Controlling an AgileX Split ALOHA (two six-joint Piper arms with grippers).
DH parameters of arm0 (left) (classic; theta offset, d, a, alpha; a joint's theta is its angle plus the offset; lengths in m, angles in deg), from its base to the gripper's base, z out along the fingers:
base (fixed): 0 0 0 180
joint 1: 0 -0.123 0 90
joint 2: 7.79 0 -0.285 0
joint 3: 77.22 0 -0.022 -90
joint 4: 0 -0.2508 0 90
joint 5: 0 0 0.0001 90
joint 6: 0 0.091 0 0
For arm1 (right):
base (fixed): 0 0 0 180
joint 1: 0 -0.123 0 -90
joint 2: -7.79 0 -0.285 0
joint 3: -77.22 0 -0.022 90
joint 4: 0 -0.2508 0 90
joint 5: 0 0 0.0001 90
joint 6: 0 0.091 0 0
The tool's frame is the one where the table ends.
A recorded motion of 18 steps. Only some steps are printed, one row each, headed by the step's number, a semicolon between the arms.
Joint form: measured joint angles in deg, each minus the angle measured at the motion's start. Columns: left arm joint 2, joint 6, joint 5, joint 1, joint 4, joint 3; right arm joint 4, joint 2, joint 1, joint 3, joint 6, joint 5.
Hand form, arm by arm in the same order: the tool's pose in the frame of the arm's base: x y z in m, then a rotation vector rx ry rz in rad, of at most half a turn. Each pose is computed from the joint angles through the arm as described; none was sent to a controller.
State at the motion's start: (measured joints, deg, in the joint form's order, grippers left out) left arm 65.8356 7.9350 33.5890 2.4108 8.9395 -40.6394; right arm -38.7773 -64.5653 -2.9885 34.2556 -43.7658 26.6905
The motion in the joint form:
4: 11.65 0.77 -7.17 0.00 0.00 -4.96; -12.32 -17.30 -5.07 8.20 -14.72 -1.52
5: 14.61 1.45 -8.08 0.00 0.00 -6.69; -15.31 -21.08 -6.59 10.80 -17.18 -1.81
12: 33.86 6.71 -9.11 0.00 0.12 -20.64; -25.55 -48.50 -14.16 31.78 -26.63 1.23
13: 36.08 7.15 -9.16 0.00 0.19 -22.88; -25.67 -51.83 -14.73 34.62 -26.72 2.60
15: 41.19 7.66 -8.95 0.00 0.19 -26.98; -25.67 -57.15 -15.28 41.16 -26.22 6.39
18: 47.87 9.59 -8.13 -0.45 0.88 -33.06; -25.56 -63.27 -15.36 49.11 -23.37 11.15
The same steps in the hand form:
4: 0.2642 -0.0174 0.2406 0.0963 2.4942 -0.0989; 0.2648 0.0680 0.2178 -0.5300 2.3717 0.3969
5: 0.2764 -0.0177 0.2361 0.1088 2.4992 -0.0918; 0.2786 0.0785 0.2130 -0.5527 2.3678 0.4264
12: 0.3550 -0.0209 0.1983 0.2218 2.5649 -0.0581; 0.3656 0.1531 0.1485 -0.7340 2.3947 0.6081
13: 0.3656 -0.0214 0.1949 0.2302 2.5627 -0.0560; 0.3738 0.1617 0.1376 -0.7590 2.4044 0.6402
15: 0.3853 -0.0223 0.1804 0.2431 2.5827 -0.0550; 0.3917 0.1766 0.1274 -0.7987 2.3953 0.7166
18: 0.4115 -0.0208 0.1614 0.2673 2.6033 -0.0552; 0.4125 0.1899 0.1155 -0.7960 2.4023 0.8199

